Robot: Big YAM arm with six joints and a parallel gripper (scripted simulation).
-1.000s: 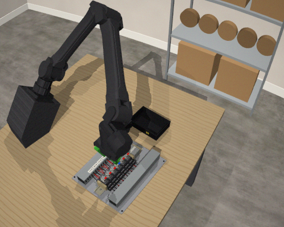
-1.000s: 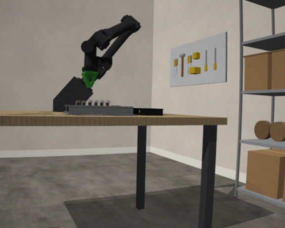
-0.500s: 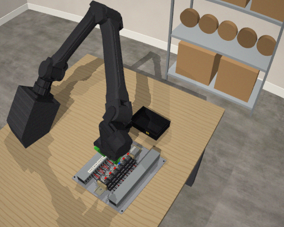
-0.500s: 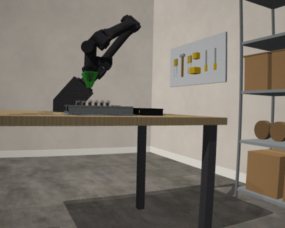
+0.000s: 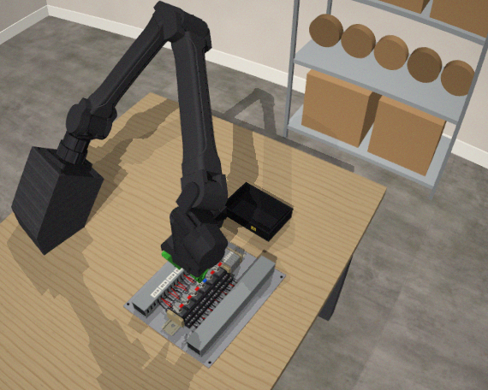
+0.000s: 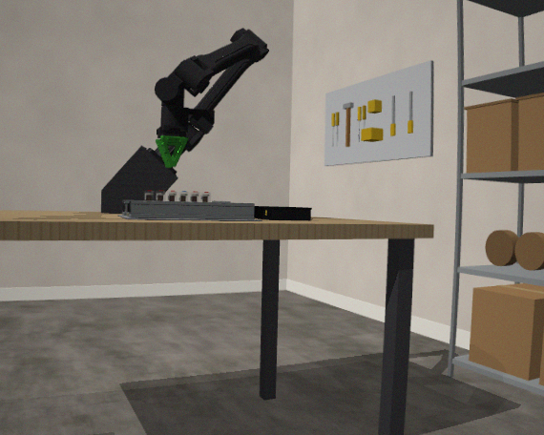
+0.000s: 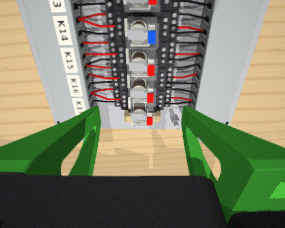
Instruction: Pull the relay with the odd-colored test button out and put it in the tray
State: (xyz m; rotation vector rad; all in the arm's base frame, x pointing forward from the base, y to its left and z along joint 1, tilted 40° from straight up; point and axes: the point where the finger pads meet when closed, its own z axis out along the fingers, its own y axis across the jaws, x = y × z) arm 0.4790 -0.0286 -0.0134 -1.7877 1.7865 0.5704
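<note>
My hand is 30 mm to the right of the grey relay and 90 mm above it. From my hand the other things lie so: black tray: 50 mm behind, 320 mm to the left, 120 mm below.
</note>
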